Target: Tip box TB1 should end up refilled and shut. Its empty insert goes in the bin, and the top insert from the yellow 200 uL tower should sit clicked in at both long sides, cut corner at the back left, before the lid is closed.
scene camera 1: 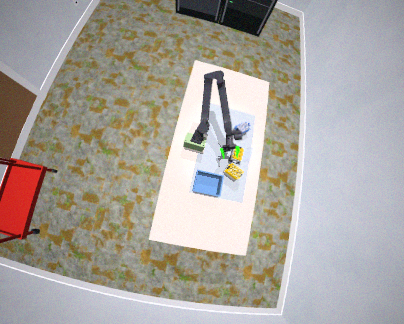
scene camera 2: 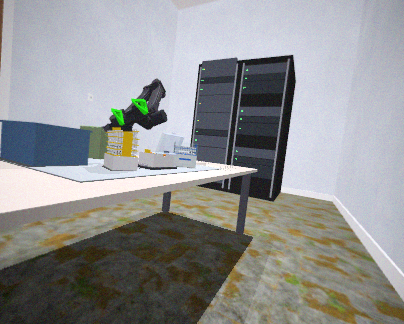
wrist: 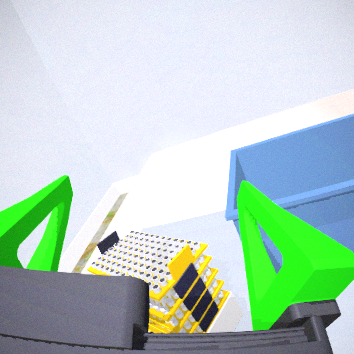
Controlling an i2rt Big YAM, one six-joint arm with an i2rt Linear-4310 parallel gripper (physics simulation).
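Tip box TB1, white with yellow in it (scene camera 1: 237, 154) (scene camera 2: 157, 159), stands beside the yellow tower; a clear raised lid (scene camera 2: 170, 142) shows behind it. Whether its insert is seated cannot be told. The yellow 200 uL tower (scene camera 1: 233, 171) (scene camera 2: 122, 144) (wrist: 150, 262) is a stack of yellow inserts with white tips on a white base; dark patches mark its sides in the wrist view. My gripper (scene camera 1: 230, 151) (scene camera 2: 128, 111) (wrist: 154, 186) is open and empty, above the height of the tower and near TB1 from above. The bin (scene camera 1: 207, 183) (scene camera 2: 47, 144) (wrist: 295, 165) is a blue open box.
A blue-and-white tip rack (scene camera 1: 242, 128) (scene camera 2: 186, 155) stands beyond TB1 on the pale mat (scene camera 1: 230, 192). A green box (scene camera 1: 194, 143) (scene camera 2: 93, 142) lies at the table's left edge under part of the arm. The table (scene camera 1: 200, 220) carries all of these.
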